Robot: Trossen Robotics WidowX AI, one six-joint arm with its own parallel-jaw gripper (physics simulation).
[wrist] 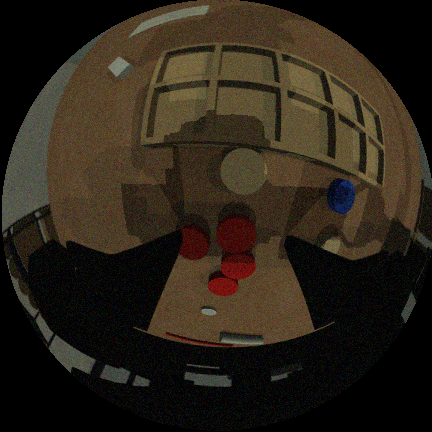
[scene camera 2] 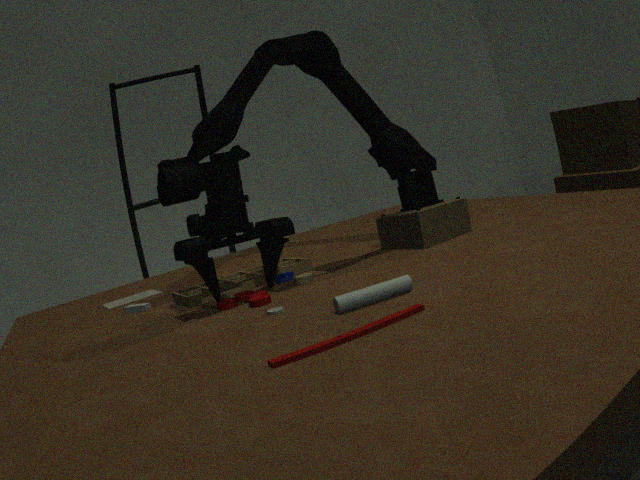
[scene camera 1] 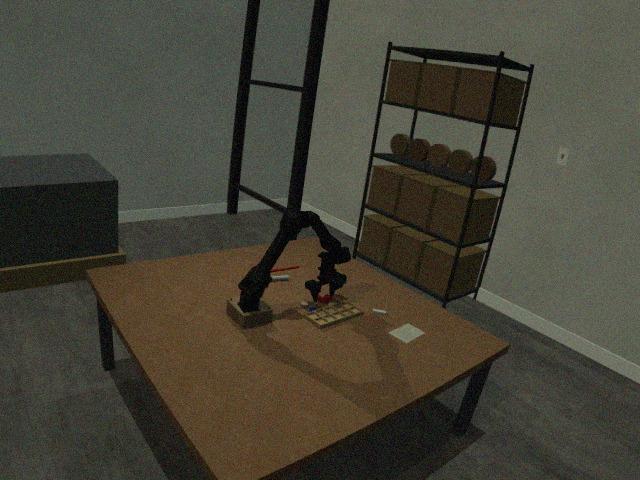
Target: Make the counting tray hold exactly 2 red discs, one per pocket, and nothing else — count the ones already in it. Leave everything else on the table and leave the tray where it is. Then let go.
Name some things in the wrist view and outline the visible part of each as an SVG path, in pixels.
The gripper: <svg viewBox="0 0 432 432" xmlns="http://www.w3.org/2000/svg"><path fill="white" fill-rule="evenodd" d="M28 256L28 285L49 329L80 352L107 365L122 367L148 379L149 384L119 385L73 366L70 373L104 399L131 413L163 424L198 430L237 430L276 423L311 410L342 392L383 355L405 322L400 314L413 282L413 264L398 250L388 256L388 250L382 250L352 260L295 236L286 235L285 251L303 293L313 328L320 329L269 344L217 347L169 340L133 327L147 331L182 243L181 230L172 231L113 254L67 240L64 247L51 238ZM184 373L187 371L231 375L231 386L197 385L193 380L184 379ZM301 361L301 369L287 373L287 377L271 381L270 370Z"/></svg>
A wooden counting tray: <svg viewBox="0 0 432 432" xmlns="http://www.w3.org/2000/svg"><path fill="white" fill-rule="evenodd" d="M161 52L146 96L140 145L151 148L173 146L250 148L309 161L341 172L372 188L383 190L385 149L379 113L355 89L333 73L294 54L248 43L196 43L166 49Z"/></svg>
A blue disc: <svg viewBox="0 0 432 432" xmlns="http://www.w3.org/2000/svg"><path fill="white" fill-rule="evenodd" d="M337 178L330 183L326 199L331 210L344 214L351 208L355 192L351 181Z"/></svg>
